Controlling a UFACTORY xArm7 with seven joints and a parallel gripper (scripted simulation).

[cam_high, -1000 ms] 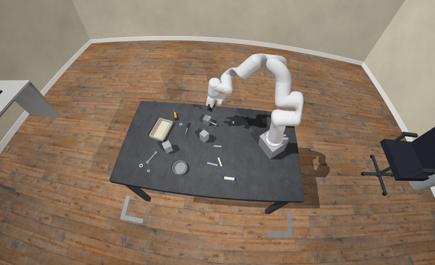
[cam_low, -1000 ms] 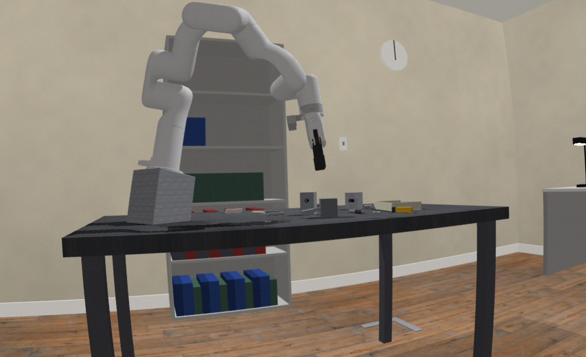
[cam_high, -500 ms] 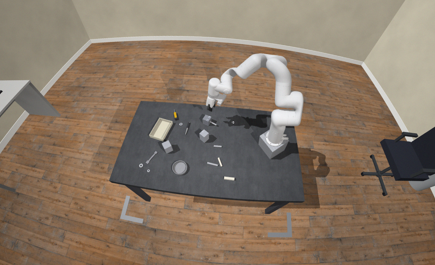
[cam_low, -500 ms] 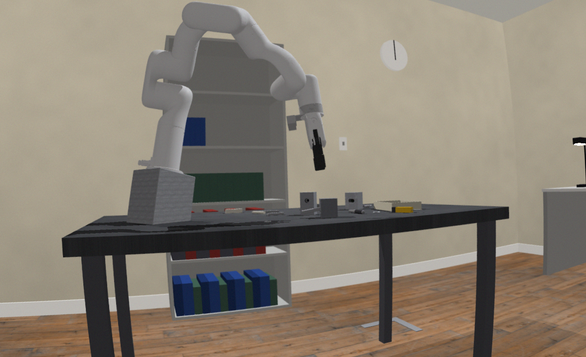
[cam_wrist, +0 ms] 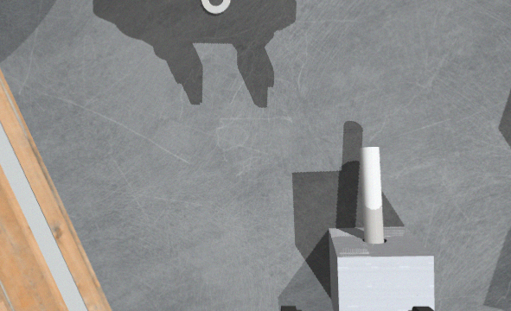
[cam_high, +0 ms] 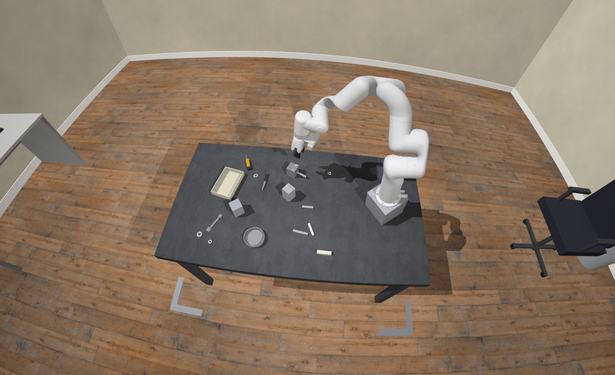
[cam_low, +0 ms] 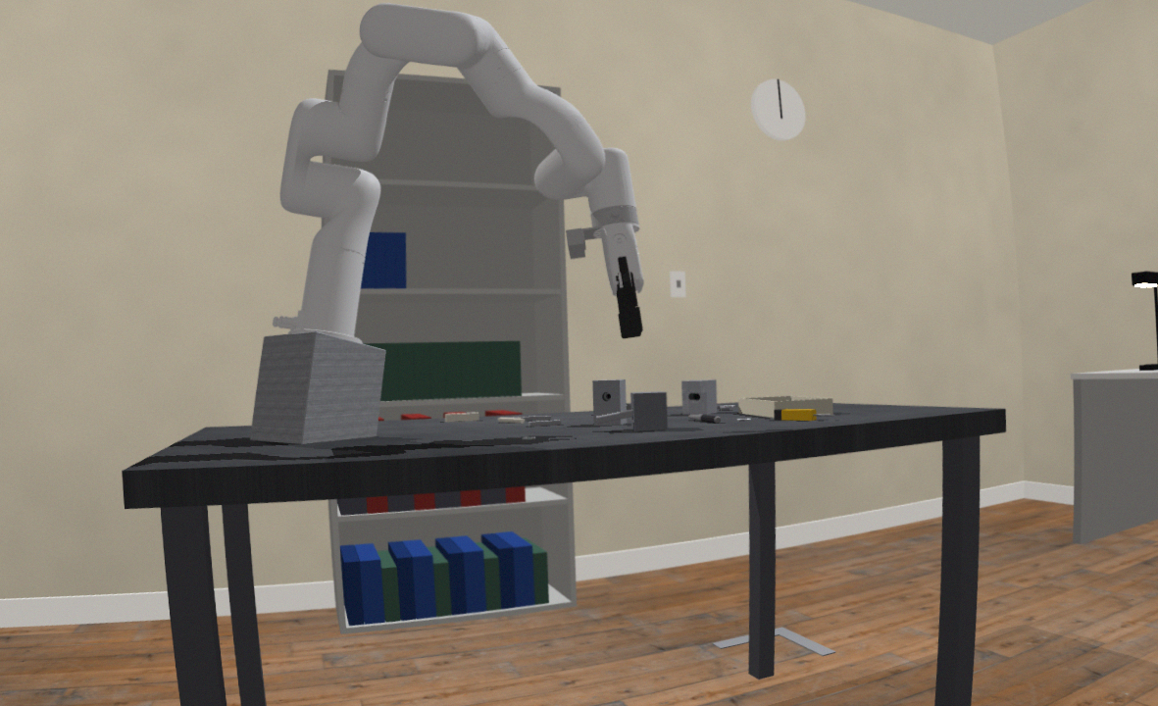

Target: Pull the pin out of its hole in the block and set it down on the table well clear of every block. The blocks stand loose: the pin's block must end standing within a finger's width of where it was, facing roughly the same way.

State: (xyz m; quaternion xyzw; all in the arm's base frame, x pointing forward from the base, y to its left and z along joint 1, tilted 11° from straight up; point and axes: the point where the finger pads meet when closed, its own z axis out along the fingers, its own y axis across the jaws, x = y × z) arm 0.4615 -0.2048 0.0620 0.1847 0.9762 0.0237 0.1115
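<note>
Right now the pale pin is 15 cm below my hand, 3 cm to the left of it and 1 cm behind it. The rest, counted from my hand: round dish 45 cm to the left, 16 cm below, 16 cm ahead; cream tray 39 cm ahead, 16 cm below, 15 cm to the left.
</note>
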